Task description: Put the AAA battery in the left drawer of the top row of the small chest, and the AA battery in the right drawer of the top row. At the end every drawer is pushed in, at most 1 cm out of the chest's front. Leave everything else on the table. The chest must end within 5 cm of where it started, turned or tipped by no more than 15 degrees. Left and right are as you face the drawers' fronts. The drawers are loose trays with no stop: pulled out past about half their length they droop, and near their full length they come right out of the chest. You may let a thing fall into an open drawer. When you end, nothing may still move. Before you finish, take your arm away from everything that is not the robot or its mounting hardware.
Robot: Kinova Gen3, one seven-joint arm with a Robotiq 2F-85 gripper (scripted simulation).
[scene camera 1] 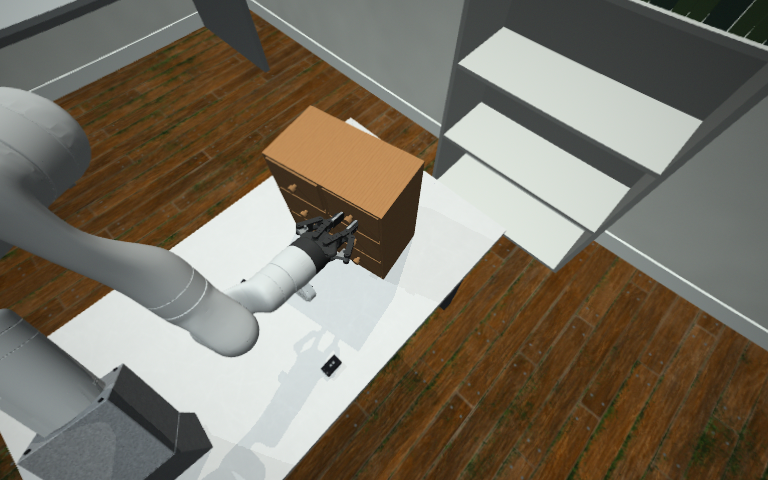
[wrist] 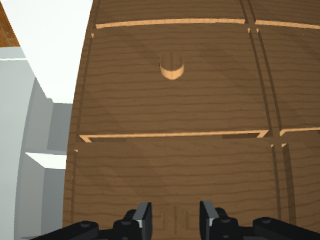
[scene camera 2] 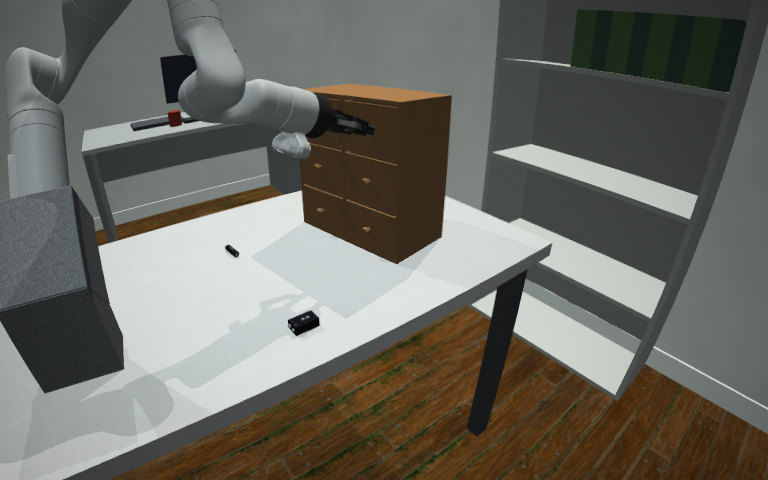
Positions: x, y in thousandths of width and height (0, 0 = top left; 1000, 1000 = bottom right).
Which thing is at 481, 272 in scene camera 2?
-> My gripper.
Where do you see a small wooden chest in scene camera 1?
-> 486, 366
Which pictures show my gripper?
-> Scene camera 1, the wrist view and scene camera 2: all of them.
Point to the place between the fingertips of my gripper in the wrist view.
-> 548, 902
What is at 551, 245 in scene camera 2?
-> A small wooden chest.
